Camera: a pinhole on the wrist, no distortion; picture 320 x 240 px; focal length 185.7 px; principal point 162.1 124.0 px. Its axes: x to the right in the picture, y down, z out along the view. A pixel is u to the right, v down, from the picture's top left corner.
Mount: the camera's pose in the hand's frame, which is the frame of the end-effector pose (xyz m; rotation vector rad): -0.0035 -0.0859 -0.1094 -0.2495 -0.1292 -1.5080
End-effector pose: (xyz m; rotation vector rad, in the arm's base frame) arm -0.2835 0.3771 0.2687 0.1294 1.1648 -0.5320
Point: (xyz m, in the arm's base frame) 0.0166 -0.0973 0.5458
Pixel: 287.1 102.4
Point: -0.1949 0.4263 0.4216
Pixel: 92.3 20.7
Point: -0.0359 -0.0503 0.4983
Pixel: 289.0 106.7
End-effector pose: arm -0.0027 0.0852 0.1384 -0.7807 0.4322 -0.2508
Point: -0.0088 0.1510 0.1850
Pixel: 109.5 75.8
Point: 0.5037 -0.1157 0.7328
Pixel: outside the picture
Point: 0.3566 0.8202 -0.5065
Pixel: outside the picture
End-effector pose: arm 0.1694 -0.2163 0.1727 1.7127 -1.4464 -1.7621
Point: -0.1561 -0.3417 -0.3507
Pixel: outside the picture
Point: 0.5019 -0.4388 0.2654
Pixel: behind the camera
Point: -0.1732 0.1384 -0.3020
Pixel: 310.1 131.3
